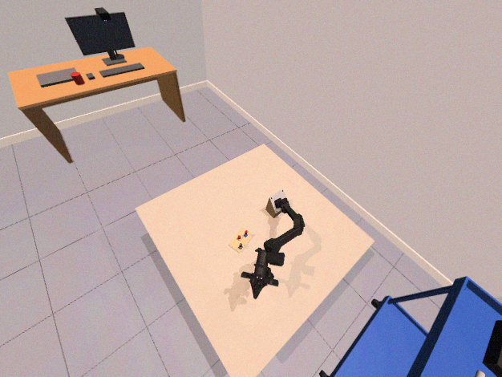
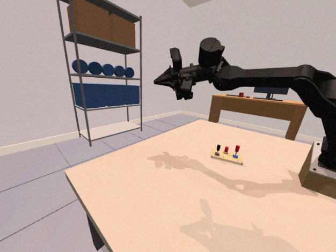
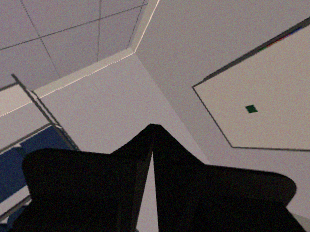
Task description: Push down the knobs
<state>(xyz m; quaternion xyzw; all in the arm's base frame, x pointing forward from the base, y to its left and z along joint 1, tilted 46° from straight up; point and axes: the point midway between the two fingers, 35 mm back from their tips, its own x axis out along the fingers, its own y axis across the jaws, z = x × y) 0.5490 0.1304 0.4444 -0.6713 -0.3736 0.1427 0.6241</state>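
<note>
Right now the red knob is 380 mm to the right of my gripper tip, 310 mm below it and 240 mm behind it. Also, from my gripper tip: dark square part 330 mm to the right, 330 mm below, 160 mm behind.
</note>
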